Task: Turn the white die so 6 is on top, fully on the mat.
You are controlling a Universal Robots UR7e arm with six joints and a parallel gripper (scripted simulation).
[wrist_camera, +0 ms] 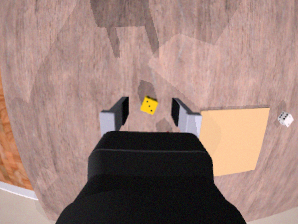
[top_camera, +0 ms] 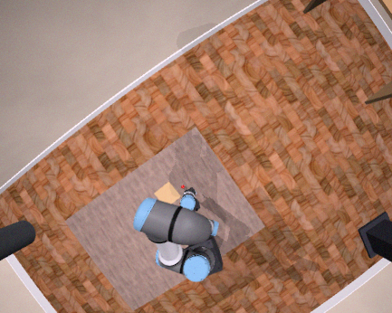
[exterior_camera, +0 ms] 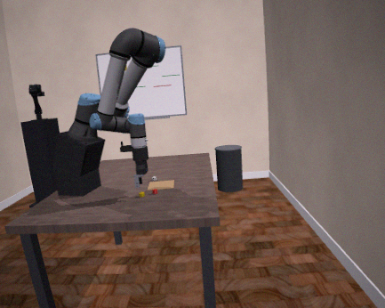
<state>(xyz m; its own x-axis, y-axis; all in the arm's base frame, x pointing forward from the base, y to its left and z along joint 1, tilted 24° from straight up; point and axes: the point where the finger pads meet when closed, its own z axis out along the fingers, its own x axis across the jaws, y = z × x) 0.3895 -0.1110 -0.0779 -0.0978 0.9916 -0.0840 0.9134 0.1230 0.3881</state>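
My gripper is now 10 mm short of the yellow die and 60 mm above it. Round my hand: white die: 270 mm to the left, 60 mm below; then red die: 70 mm ahead, 40 mm to the left, 60 mm below; then tan mat: 70 mm ahead, 170 mm to the left, 70 mm below.
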